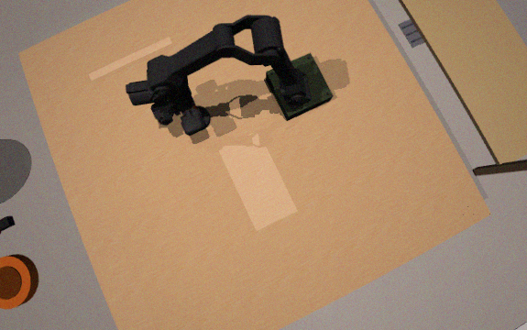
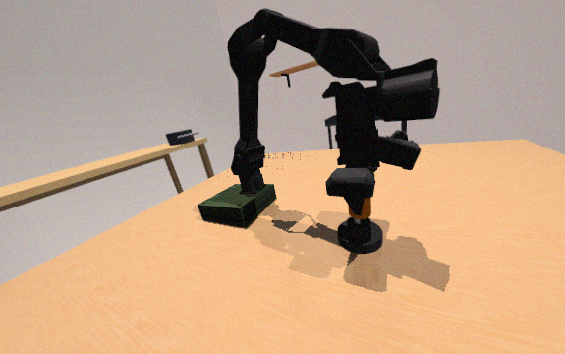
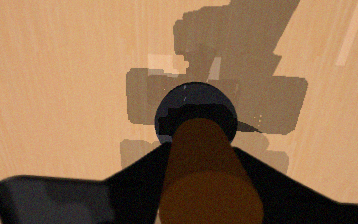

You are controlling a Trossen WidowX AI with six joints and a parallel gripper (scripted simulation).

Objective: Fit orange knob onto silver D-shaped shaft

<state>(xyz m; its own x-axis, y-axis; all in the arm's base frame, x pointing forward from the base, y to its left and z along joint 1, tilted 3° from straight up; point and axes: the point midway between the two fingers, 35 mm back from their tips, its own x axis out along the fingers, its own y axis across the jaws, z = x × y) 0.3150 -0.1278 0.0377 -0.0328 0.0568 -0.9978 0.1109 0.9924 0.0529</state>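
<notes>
Now: gripper tip 4 cm above the black round pedestal. From my gripper tip the other things lie so: orange knob (3 cm above).
</notes>
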